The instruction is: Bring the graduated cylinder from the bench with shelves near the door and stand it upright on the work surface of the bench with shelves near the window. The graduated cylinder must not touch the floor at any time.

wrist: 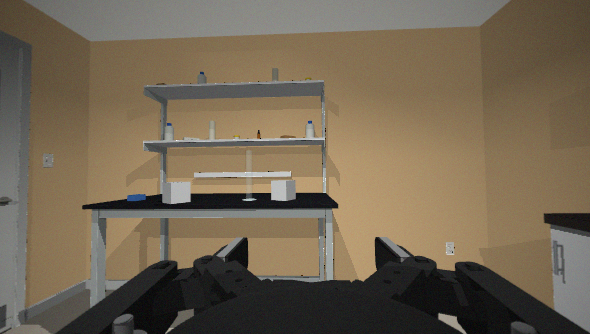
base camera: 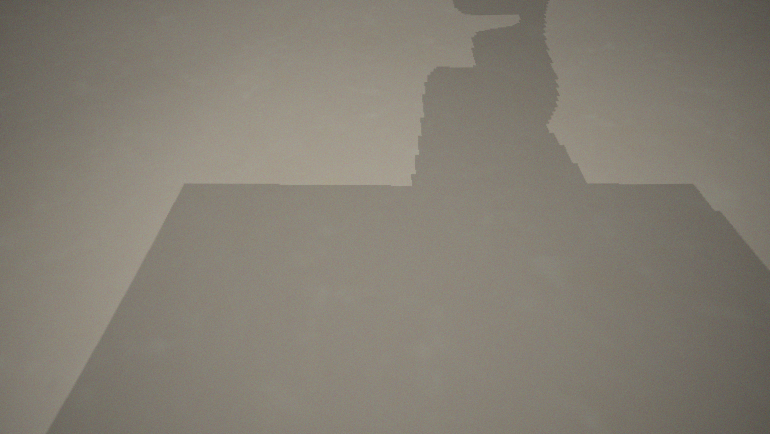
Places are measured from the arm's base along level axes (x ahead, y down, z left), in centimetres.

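Pixels of known places: gripper, fingertip midpoint: (wrist: 310,251).
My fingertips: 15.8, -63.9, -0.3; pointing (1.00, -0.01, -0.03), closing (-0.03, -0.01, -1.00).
Ahead of a thing's pixels: the offset from my fingertips to its middle, as dx, dy, dz. "spot": to the spot under its first point. Level surfaces: height alone.
A tall, clear graduated cylinder {+132.7, -4.5, +35.9} (wrist: 249,175) stands upright on the black top of the bench with shelves {dy +12.7} (wrist: 220,205) beside the door, in the left half of the wrist view. It stands between two white boxes, nearer the right one. My gripper (wrist: 310,251) is open and empty. It is well short of the bench, with its fingers in the lower part of the wrist view, to the right of the cylinder. The bench near the window does not show in either view.
A left white box {+123.8, +5.7, +80.5} (wrist: 177,193), a right white box {+134.5, +5.7, +12.8} (wrist: 283,190) and a blue block {+136.1, +10.2, +116.0} (wrist: 136,197) are on the bench. Bottles stand on its shelves {spot: +169.8, -77.3, +56.2} (wrist: 235,90). A door (wrist: 10,150) is at the far left, a dark-topped cabinet (wrist: 575,265) at the right. The base camera shows floor {dy +103.6} (base camera: 269,107) and shadows.
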